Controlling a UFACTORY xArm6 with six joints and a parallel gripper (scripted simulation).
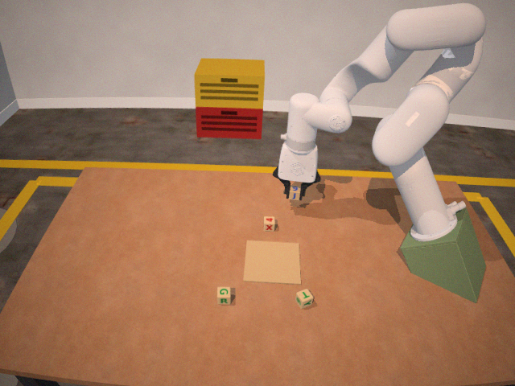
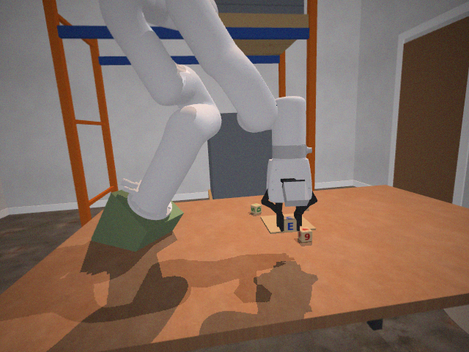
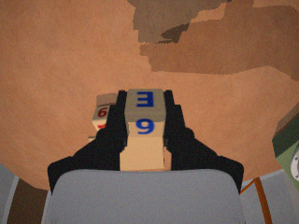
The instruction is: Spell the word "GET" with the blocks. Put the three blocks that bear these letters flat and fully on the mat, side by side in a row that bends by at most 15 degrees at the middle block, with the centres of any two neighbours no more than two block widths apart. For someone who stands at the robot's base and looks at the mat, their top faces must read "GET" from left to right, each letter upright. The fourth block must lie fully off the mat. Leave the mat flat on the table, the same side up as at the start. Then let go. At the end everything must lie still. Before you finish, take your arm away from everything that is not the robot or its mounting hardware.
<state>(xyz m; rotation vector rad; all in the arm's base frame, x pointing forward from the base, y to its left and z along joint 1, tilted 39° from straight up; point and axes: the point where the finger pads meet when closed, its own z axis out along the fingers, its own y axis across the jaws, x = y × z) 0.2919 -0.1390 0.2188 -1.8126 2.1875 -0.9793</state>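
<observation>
Now: hand 1 cm above the e block. From my hand the other things lie so: tan mat (18 cm to the left, 9 cm ahead, 8 cm below); then t block (32 cm to the left, 7 cm below, 4 cm ahead); then red-lettered block (8 cm ahead, 7 cm below, 5 cm to the left).
</observation>
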